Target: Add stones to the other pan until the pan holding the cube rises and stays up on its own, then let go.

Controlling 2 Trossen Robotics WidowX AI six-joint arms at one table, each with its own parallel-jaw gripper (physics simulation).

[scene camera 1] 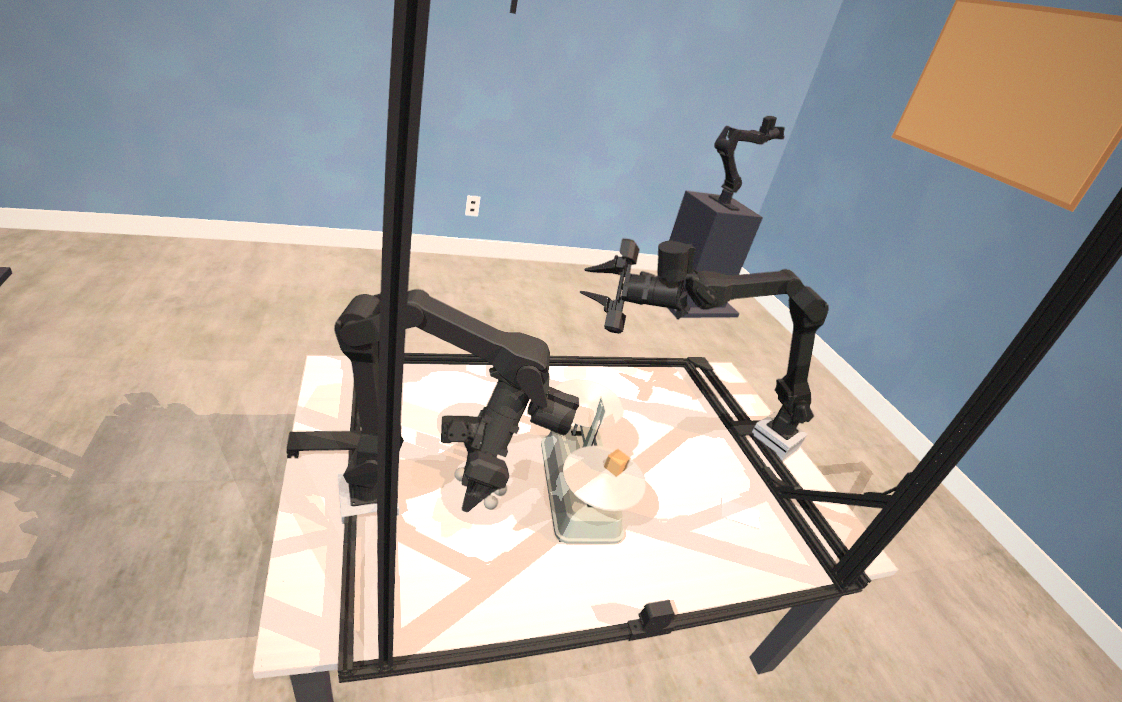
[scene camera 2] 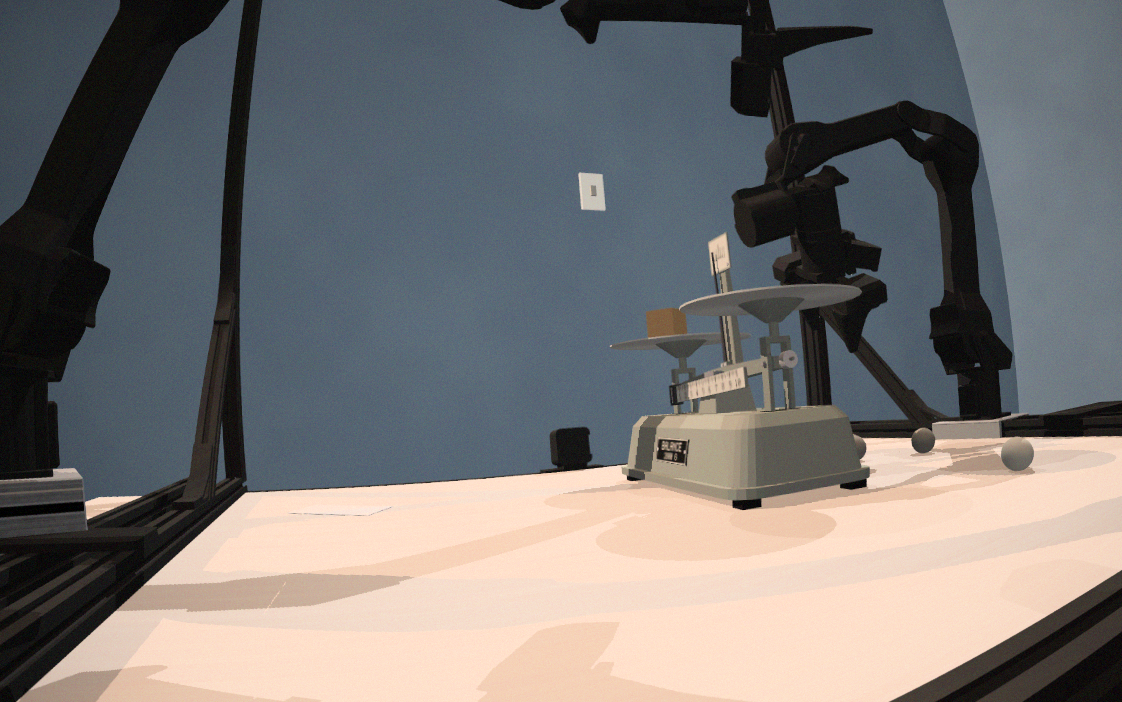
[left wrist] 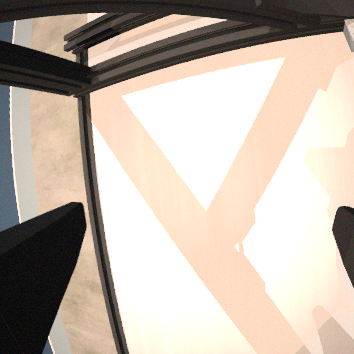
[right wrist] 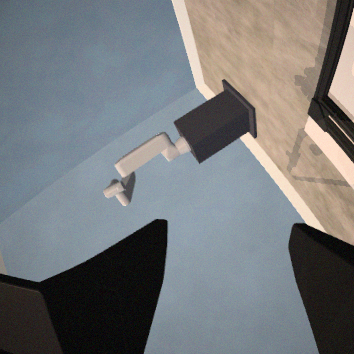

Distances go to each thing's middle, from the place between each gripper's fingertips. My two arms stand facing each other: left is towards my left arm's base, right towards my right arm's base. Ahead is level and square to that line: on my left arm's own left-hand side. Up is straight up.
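I see the orange cube [scene camera 2: 670, 321] 280 mm to the right of my left hand, 20 mm ahead of it and 20 mm above it. The grey balance scale [scene camera 2: 729, 449] is 270 mm to the right of my left hand, 100 mm ahead of it and 20 mm below it. Counted from my right hand, the cube is 20 mm to the left, 330 mm behind and 190 mm below, while the grey balance scale is 30 mm to the left of that hand, 260 mm behind it and 230 mm below it.
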